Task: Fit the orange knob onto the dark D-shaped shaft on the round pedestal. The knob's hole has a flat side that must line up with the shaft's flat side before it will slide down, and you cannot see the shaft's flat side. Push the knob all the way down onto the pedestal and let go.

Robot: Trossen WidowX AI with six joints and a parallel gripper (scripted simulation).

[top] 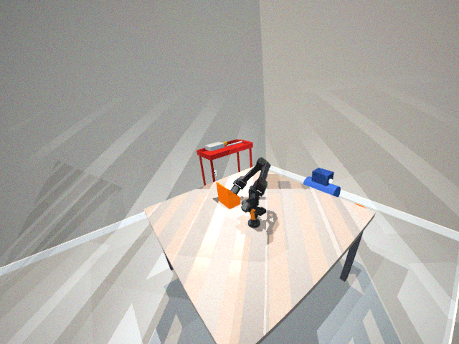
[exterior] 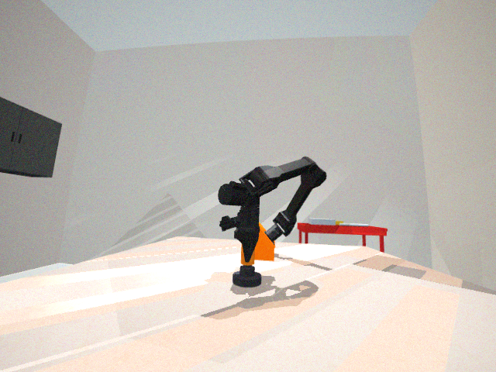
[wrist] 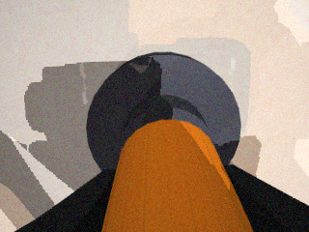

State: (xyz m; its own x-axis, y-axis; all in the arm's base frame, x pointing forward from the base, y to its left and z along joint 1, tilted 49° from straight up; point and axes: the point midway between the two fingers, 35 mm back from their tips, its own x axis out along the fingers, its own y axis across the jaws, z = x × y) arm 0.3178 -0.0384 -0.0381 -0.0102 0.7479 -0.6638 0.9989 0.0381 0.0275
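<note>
The dark round pedestal is 3 cm below my gripper tip. Round my gripper tip: orange knob 2 cm above.
</note>
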